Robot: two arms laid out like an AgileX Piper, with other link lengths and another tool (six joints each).
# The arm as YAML. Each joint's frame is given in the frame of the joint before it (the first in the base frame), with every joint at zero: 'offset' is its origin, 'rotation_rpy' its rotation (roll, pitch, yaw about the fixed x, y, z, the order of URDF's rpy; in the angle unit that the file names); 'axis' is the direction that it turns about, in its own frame. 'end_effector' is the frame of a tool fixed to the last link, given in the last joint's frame.
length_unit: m
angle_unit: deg
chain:
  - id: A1
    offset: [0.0, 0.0, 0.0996]
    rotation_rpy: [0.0, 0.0, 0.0]
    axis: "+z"
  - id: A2
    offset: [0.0, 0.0, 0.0]
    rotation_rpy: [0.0, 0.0, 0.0]
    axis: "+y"
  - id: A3
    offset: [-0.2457, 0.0, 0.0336]
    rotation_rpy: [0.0, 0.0, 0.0]
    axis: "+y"
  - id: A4
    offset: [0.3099, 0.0, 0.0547]
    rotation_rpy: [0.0, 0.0, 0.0]
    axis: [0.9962, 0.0, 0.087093]
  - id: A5
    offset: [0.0, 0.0, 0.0]
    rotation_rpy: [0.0, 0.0, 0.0]
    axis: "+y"
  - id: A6
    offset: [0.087, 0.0, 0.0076]
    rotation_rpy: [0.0, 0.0, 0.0]
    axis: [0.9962, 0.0, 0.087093]
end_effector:
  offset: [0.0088, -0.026, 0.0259]
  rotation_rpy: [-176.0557, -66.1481, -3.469]
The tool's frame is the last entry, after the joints.
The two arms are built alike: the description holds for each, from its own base.
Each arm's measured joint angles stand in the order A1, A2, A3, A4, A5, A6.
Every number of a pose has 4 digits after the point.
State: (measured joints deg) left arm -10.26 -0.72 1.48 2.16 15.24 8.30; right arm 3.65 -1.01 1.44 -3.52 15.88 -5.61
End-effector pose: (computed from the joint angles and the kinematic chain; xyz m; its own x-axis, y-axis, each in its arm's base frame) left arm 0.1573 -0.0581 0.1815 0.5964 -0.2880 0.7493 -0.2038 -0.9572 -0.2057; right arm 0.1669 -0.0128 0.1903 0.6363 0.1455 0.7576 0.0720 -0.9890 0.1295
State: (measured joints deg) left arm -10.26 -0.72 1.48 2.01 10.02 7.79; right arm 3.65 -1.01 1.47 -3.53 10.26 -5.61
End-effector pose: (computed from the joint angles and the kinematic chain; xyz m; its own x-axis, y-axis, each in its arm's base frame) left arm 0.1567 -0.0581 0.1909 0.5275 -0.2681 0.8061 -0.1883 -0.9622 -0.1967; right arm 0.1657 -0.0123 0.2000 0.5589 0.1447 0.8165 0.0652 -0.9893 0.1307
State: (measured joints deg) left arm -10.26 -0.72 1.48 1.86 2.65 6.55; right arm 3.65 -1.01 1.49 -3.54 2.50 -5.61
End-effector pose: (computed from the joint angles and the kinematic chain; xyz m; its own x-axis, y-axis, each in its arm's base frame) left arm 0.1545 -0.0577 0.2044 0.4236 -0.2307 0.8760 -0.1692 -0.9702 -0.1737; right arm 0.1624 -0.0116 0.2133 0.4430 0.1423 0.8852 0.0558 -0.9898 0.1312
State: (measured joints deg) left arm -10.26 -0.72 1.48 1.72 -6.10 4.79; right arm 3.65 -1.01 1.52 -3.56 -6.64 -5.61
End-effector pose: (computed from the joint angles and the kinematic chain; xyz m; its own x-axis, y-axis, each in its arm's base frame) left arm 0.1496 -0.0565 0.2199 0.2906 -0.1796 0.9398 -0.1545 -0.9781 -0.1392; right arm 0.1562 -0.0111 0.2281 0.2963 0.1377 0.9451 0.0448 -0.9905 0.1302
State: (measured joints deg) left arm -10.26 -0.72 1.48 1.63 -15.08 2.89; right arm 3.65 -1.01 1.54 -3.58 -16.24 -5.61
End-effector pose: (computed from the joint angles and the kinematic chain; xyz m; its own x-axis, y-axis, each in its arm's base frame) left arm 0.1421 -0.0548 0.2348 0.1461 -0.1241 0.9815 -0.1496 -0.9835 -0.1021; right arm 0.1473 -0.0107 0.2425 0.1339 0.1308 0.9823 0.0336 -0.9913 0.1274
